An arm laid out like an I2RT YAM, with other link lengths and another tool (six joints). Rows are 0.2 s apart.
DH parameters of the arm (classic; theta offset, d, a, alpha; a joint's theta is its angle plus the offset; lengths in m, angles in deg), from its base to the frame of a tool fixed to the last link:
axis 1: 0 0.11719 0.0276 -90
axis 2: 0 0 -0.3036 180
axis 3: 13.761 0 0.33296 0
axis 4: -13.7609 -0.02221 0.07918 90
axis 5: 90 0.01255 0 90
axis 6: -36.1 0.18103 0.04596 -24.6
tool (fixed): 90 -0.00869 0 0
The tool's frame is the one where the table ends.
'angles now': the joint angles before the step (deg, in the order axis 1, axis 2, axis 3, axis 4, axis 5, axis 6). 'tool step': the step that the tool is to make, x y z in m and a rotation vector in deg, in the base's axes. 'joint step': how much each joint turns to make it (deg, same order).
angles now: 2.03, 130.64, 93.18, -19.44, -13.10, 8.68
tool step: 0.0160, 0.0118, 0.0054, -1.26, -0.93, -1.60
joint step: 1.74, 2.31, 4.35, -0.75, 2.94, 2.10
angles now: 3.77, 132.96, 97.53, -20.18, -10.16, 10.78
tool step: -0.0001, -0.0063, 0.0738, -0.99, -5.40, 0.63
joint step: -0.47, -7.38, -1.23, -1.12, 0.39, -1.70
